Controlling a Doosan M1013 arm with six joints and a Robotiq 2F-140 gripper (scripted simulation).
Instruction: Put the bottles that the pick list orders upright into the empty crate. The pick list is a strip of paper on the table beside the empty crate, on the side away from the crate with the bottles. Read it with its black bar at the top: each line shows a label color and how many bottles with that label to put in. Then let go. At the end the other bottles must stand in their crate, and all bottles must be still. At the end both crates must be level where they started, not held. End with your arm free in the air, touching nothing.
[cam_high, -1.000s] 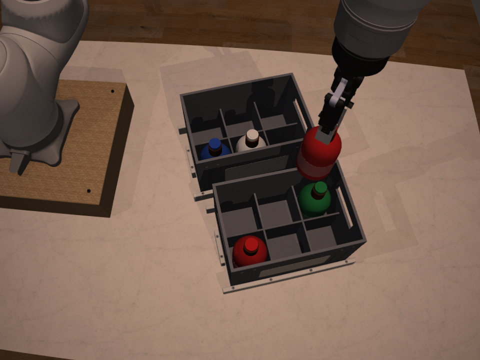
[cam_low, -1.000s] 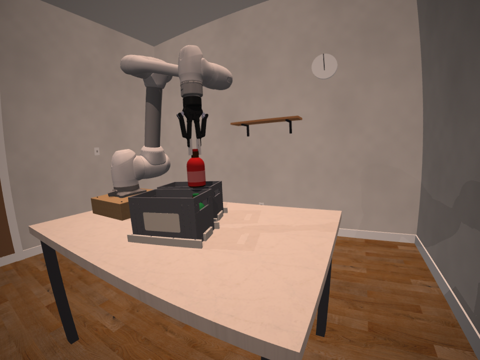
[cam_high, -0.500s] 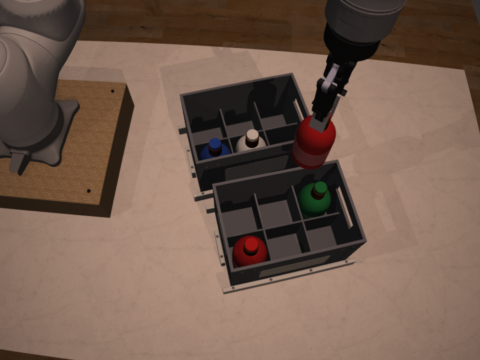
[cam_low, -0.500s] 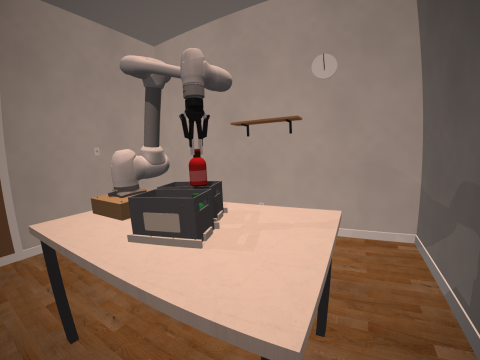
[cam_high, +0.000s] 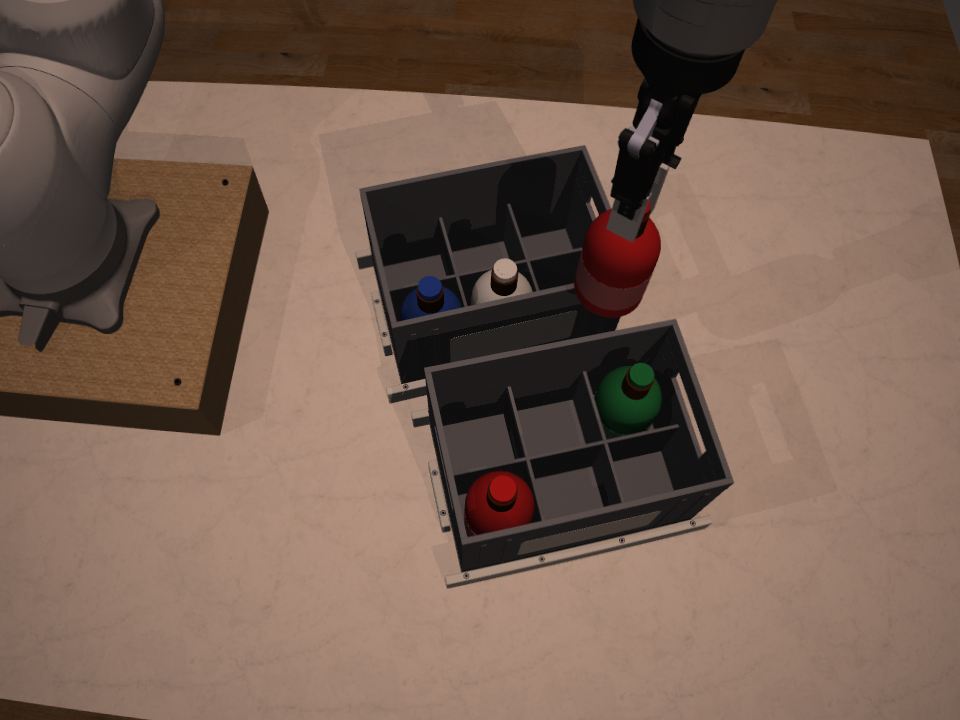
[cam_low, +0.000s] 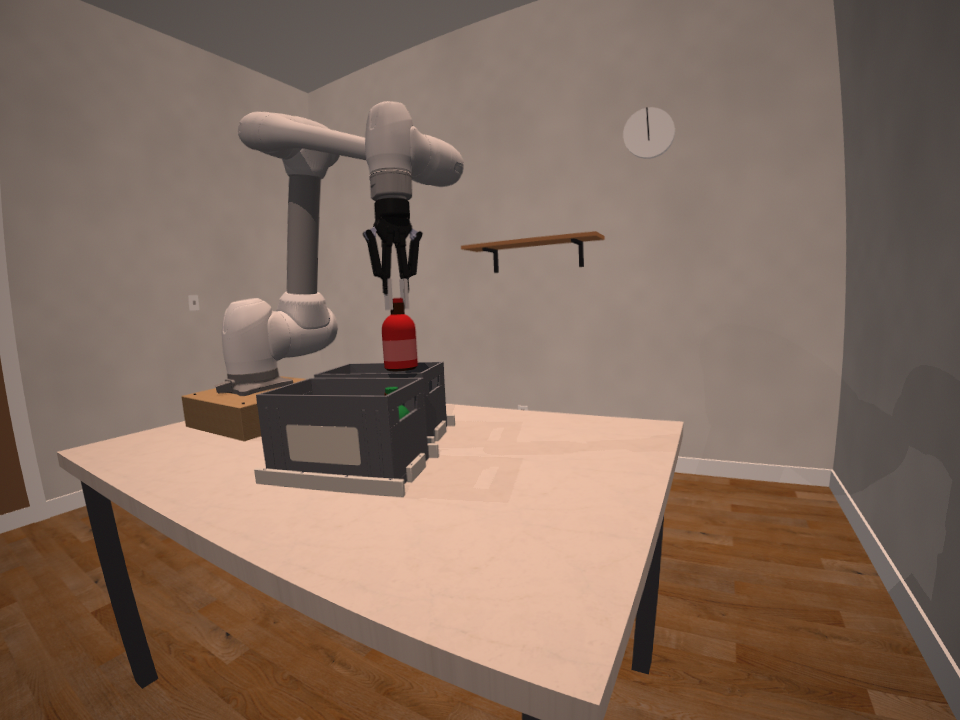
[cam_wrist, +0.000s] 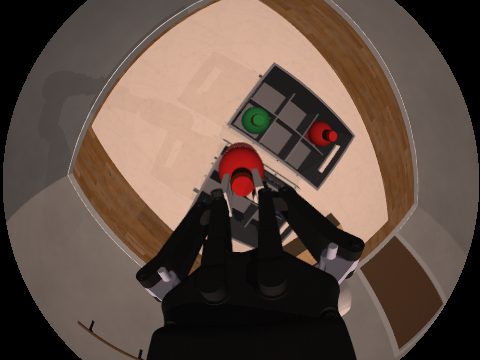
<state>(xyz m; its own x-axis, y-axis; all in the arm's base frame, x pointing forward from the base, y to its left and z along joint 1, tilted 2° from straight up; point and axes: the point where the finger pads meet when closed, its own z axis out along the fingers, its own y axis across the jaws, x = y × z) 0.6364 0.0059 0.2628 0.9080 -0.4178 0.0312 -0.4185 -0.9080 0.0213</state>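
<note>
My gripper is now 26 cm above the white bottle, 11 cm past it and 2 cm to the right of it. Also, from my hand: blue bottle (26 cm below, 19 cm behind, 1 cm to the right); then green bottle (26 cm below, 8 cm to the right, 5 cm ahead); then pick list (35 cm below, 20 cm to the left, 19 cm behind).
</note>
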